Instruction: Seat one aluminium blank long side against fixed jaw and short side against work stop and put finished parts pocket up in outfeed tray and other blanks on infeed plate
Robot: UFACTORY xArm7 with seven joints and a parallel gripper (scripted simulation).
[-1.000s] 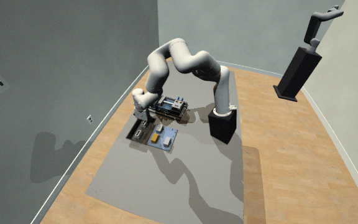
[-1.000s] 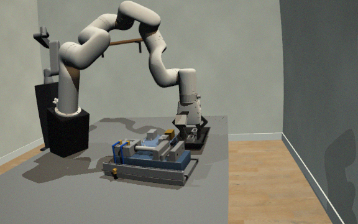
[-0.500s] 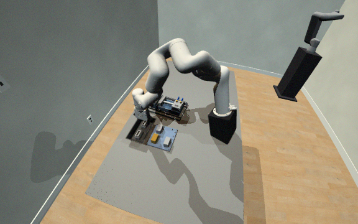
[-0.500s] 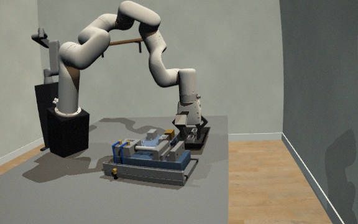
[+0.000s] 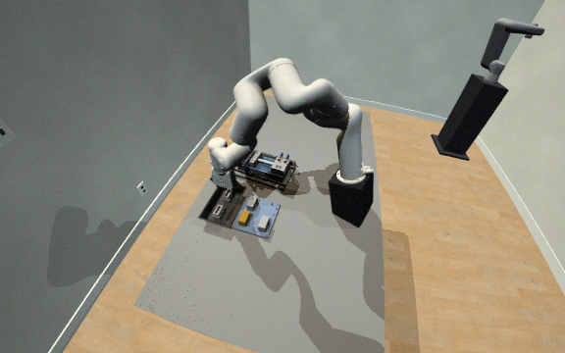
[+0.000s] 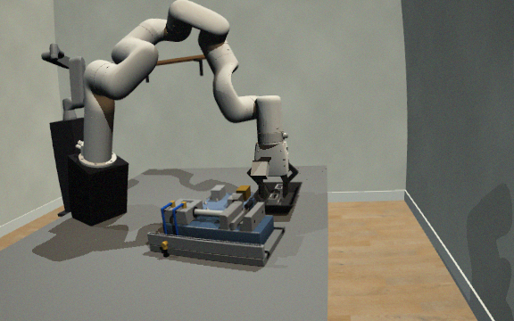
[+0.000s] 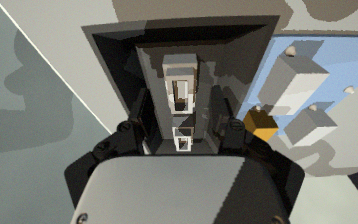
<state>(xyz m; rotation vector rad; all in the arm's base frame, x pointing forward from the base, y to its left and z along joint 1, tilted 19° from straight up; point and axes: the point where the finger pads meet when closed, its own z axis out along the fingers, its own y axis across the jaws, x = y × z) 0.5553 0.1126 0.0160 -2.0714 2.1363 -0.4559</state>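
Now: hand 120 mm past the brass blank, 100 mm to the right of it and 40 mm above it. From my hand the other things lie so: vise: 110 mm behind, 230 mm to the right, 20 mm below; then white screw rod: 120 mm behind, 220 mm to the right, 20 mm above.
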